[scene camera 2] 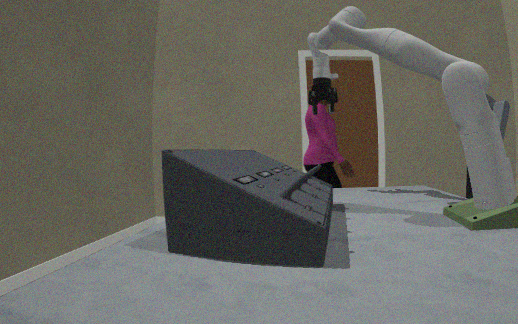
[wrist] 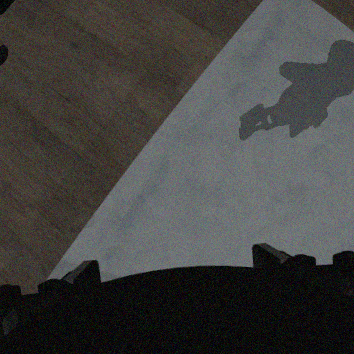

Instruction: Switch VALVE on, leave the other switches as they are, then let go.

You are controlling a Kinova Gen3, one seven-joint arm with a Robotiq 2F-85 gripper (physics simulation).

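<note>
A dark grey console (scene camera 2: 240, 225) with a sloping panel stands on the table in the scene view. Several framed squares run along the upper slope, and a lever (scene camera 2: 304, 181) sticks up from the panel, with slots beside it. The labels cannot be read, so I cannot tell which switch is VALVE or how each one is set. My gripper (scene camera 2: 323, 111) (wrist: 176, 270) is open and empty. It points down, high above and apart from the console. The console does not show in the wrist view.
The pale table (scene camera 2: 200, 295) (wrist: 210, 200) carries the arm's green base (scene camera 2: 470, 215) at the right. The wrist view shows the table's edge, the wooden floor (wrist: 85, 100) and an arm shadow. A person in pink (scene camera 2: 321, 137) stands behind, before a brown door (scene camera 2: 357, 125).
</note>
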